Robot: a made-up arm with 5 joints. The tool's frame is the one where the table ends. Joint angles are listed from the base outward.
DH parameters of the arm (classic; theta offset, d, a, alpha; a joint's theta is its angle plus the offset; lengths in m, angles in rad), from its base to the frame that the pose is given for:
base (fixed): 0 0.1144 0 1.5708
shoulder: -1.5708 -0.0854 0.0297 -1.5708
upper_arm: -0.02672 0 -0.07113 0
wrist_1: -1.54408 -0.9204 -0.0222 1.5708
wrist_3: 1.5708 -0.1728 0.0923 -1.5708
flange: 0 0.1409 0.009 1.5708
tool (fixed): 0 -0.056 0 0
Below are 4 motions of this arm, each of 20 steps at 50 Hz.
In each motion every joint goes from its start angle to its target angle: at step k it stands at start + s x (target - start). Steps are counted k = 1, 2, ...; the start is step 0. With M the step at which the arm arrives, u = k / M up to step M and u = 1 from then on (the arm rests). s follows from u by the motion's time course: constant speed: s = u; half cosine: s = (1 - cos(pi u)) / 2; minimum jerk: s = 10 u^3 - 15 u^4 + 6 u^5.
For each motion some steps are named. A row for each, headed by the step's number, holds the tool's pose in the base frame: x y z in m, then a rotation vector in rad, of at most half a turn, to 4 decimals.
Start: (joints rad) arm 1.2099 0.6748 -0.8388 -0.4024 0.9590
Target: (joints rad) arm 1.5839 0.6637 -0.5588 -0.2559 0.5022
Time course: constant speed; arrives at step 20
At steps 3, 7, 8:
3: -0.0520 0.1478 -0.7263 0.2788 -0.3940 -0.2892
7: 0.0084 0.1615 -0.7267 0.2782 -0.5481 -0.2321
8: 0.0234 0.1649 -0.7261 0.2782 -0.5869 -0.2178

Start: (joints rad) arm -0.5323 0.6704 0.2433 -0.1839 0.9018
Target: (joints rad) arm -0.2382 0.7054 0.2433 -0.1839 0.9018
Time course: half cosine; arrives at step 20
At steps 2, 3, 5, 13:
2: -0.7203 0.3047 0.5499 1.0166 1.3986 0.0032
3: -0.7240 0.3047 0.5437 1.0166 1.3904 0.0079
5: -0.7350 0.3045 0.5246 1.0164 1.3653 0.0224
13: -0.7926 0.3035 0.3980 1.0122 1.2074 0.1137

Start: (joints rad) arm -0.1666 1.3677 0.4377 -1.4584 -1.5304
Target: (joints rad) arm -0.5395 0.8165 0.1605 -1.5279 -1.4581
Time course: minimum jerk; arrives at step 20
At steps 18, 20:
18: -0.7537 0.1096 0.3596 -0.7240 0.0205 -1.3668
20: -0.7532 0.1084 0.3617 -0.7311 0.0184 -1.3631

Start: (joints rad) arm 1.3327 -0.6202 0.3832 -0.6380 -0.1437
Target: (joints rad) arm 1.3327 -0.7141 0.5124 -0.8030 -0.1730
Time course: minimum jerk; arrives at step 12
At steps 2, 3, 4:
2: 0.0275 0.1428 -0.6624 0.1878 -1.4908 -0.7272
3: 0.0274 0.1418 -0.6618 0.1965 -1.4914 -0.7362
4: 0.0272 0.1402 -0.6608 0.2100 -1.4922 -0.7504

